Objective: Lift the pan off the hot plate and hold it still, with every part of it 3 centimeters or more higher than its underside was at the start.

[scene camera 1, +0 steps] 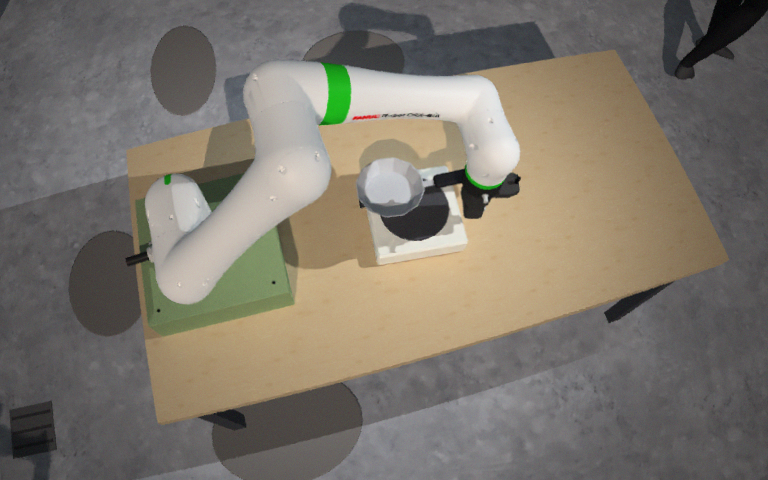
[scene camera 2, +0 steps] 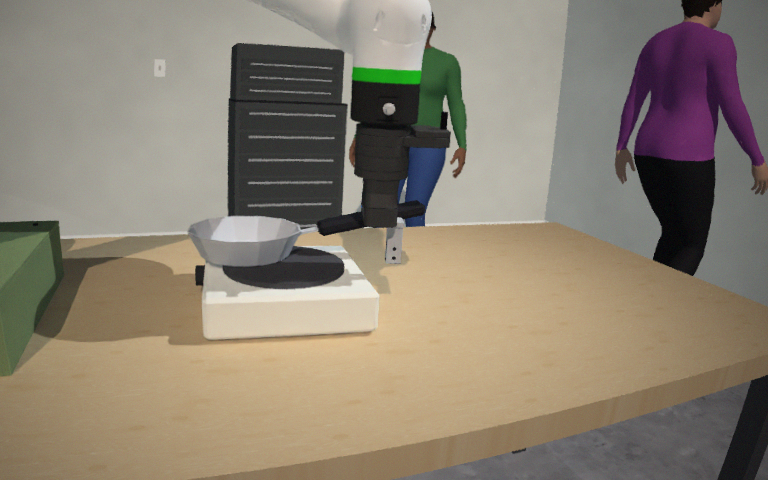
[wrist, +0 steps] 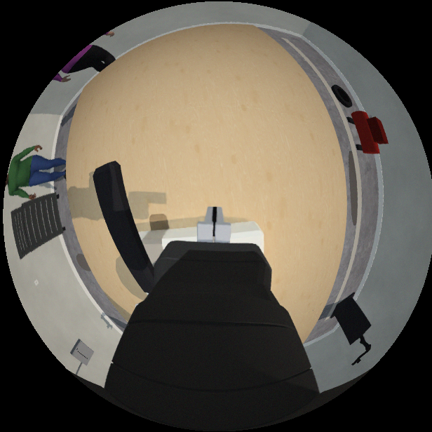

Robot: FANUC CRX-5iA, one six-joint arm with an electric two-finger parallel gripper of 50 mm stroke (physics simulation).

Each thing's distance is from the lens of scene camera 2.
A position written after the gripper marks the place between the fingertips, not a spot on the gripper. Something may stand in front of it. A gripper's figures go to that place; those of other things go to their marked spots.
gripper [scene camera 2: 392, 261]: 0.80 m
white hot plate [scene camera 2: 315, 290]: 0.74 m
grey faceted pan [scene camera 2: 242, 241]: 0.93 m
The marked spots on the grey faceted pan and the white hot plate are 0.23 m apart.
